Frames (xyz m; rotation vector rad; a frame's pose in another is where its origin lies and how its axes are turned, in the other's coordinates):
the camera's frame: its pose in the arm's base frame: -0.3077 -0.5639 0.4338 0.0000 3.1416 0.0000
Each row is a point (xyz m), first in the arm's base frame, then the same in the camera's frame.
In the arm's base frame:
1: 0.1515 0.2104 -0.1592
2: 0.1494 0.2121 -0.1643
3: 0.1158 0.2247 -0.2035
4: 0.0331 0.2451 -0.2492
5: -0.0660 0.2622 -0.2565
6: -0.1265 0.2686 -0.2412
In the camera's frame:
1: -0.4592 0.7743 0.5930
2: -0.4571 0.7760 0.5981
3: -0.4235 0.7886 0.6373
4: -0.3408 0.8090 0.6830
5: -0.2417 0.8261 0.6903
6: -0.1812 0.8325 0.6750

